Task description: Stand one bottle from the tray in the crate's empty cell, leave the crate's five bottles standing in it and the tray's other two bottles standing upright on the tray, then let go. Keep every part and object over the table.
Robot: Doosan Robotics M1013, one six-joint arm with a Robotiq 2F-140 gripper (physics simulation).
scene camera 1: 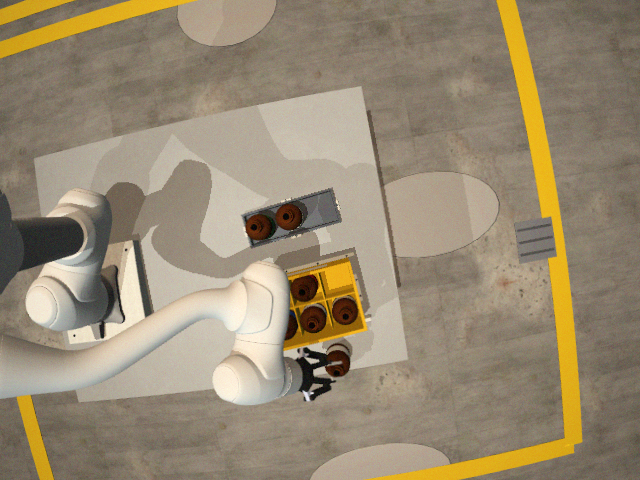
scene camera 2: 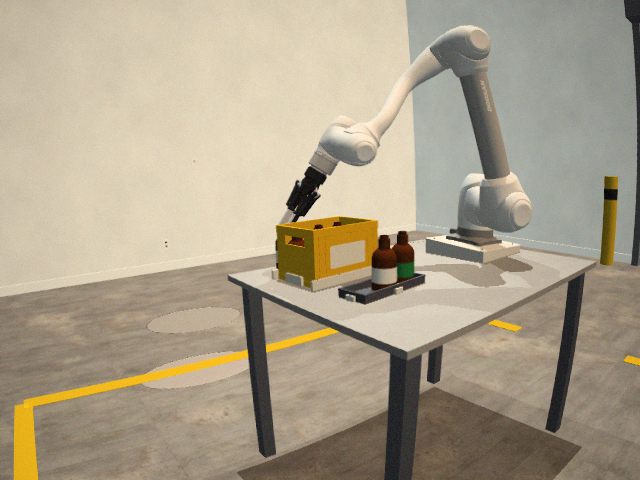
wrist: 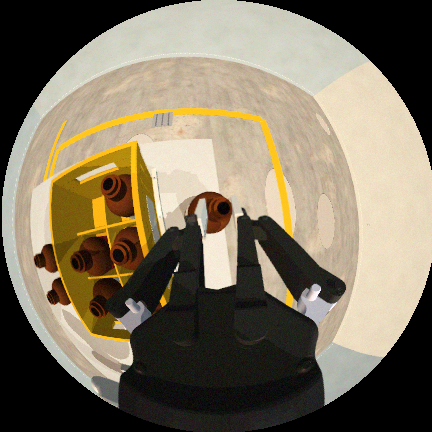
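My gripper (scene camera 1: 334,365) (scene camera 2: 285,221) (wrist: 218,205) points down at a slant and is shut on a brown bottle with a white label (scene camera 1: 338,368) (wrist: 213,224). The bottle looks near upright outside the yellow crate (scene camera 1: 325,338) (scene camera 2: 297,264) (wrist: 138,175), beside its long side away from the tray. Its height above the table is hard to tell. The crate's empty cell (scene camera 1: 338,276) (wrist: 100,210) is a corner cell nearest the tray. Four crate bottles show clearly; the fifth is mostly hidden. A white-labelled bottle (scene camera 1: 288,216) (scene camera 2: 384,262) and a green-labelled bottle (scene camera 1: 258,227) (scene camera 2: 404,258) stand upright on the tray (scene camera 1: 324,207) (scene camera 2: 356,295).
Pale blocks (scene camera 2: 294,280) sit along the crate's foot. The crate's high wall stands between the held bottle and the cells. The table's long edge (scene camera 1: 379,363) runs close by the held bottle. The arm covers part of the crate in scene camera 1.
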